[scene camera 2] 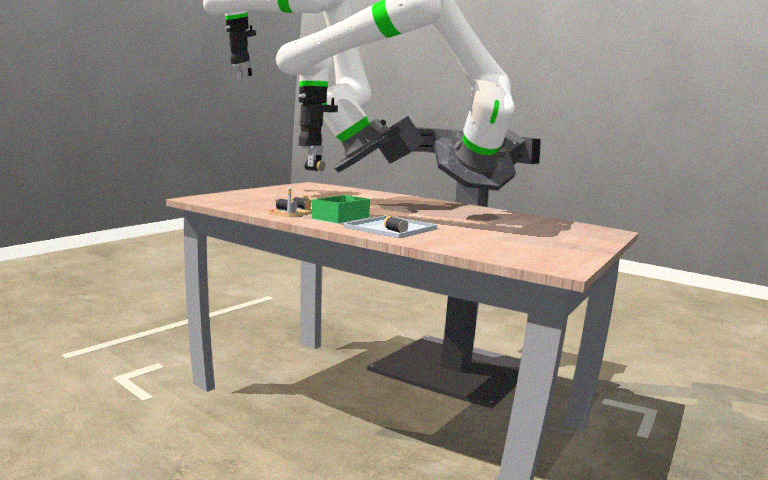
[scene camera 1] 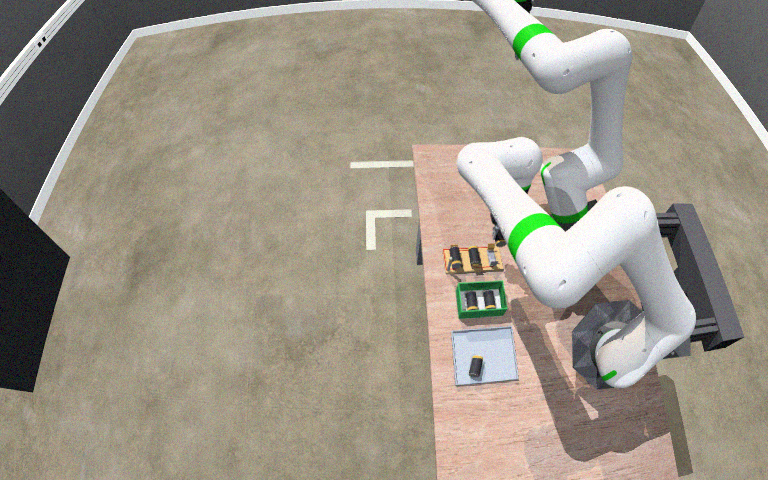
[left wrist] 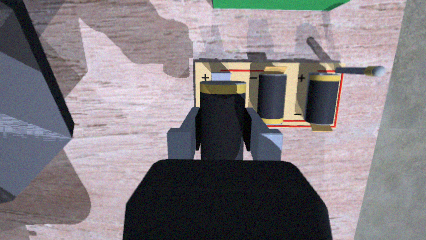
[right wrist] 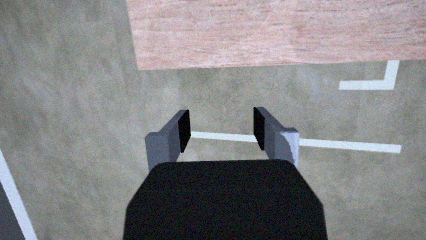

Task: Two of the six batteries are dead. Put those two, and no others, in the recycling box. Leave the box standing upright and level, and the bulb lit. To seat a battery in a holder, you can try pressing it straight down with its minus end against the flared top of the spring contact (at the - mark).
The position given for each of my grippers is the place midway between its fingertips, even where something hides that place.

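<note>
Scene camera 2 shows me my left gripper point(scene camera 2: 314, 166), and I also see a green recycling box point(scene camera 2: 336, 213) and a grey tray point(scene camera 2: 375, 225) there. In scene camera 1 I see the green recycling box point(scene camera 1: 497, 286) again, together with the grey tray point(scene camera 1: 496, 345) and a dark mount point(scene camera 1: 705, 286). My left gripper point(left wrist: 222, 120) is visible in the left wrist view as well, while the grey tray is out of frame in the left wrist view. The right wrist view gives me my right gripper point(right wrist: 221, 121), and the green recycling box is out of frame in the right wrist view.
</note>
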